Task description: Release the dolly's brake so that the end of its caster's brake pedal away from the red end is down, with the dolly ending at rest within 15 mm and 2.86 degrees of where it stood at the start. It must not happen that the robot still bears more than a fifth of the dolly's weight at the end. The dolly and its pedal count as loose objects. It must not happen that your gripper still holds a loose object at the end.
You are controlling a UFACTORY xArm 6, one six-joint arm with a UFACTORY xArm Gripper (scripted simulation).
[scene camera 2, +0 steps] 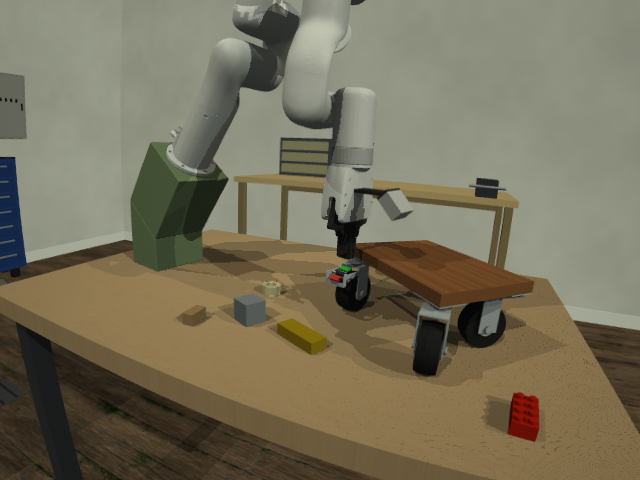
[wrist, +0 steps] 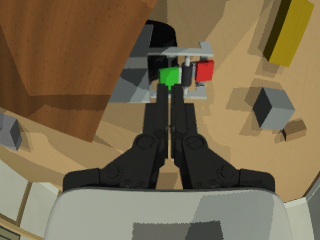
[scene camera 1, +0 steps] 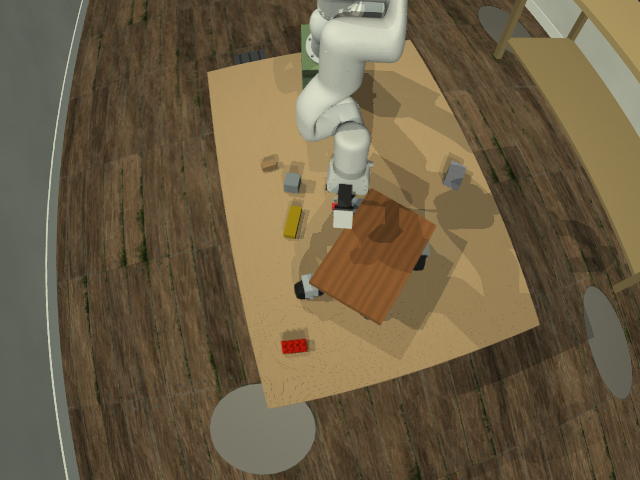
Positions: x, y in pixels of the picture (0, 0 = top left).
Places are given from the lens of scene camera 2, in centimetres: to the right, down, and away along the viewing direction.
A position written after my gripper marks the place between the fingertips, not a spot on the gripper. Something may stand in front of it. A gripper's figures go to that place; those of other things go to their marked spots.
my gripper (scene camera 2: 345, 257): 5, 3, 70
grey cube (scene camera 2: 249, 310): -12, 12, 64
